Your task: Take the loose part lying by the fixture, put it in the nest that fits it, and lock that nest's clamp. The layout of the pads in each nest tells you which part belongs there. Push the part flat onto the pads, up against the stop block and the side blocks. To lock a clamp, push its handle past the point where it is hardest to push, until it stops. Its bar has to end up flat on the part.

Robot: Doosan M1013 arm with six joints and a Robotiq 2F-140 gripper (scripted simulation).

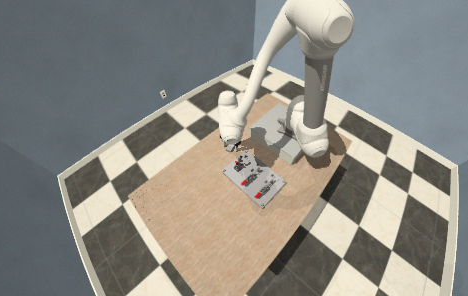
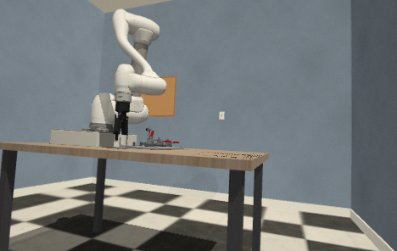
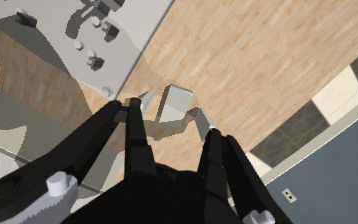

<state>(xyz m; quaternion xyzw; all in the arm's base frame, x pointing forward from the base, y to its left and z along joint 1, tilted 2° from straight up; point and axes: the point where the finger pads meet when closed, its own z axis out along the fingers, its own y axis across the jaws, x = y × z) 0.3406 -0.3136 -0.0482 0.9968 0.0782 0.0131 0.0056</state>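
My gripper is now 3 cm above the light grey part. From my hand the other things lie so: grey fixture plate: 26 cm to the left, 10 cm ahead, 3 cm below.
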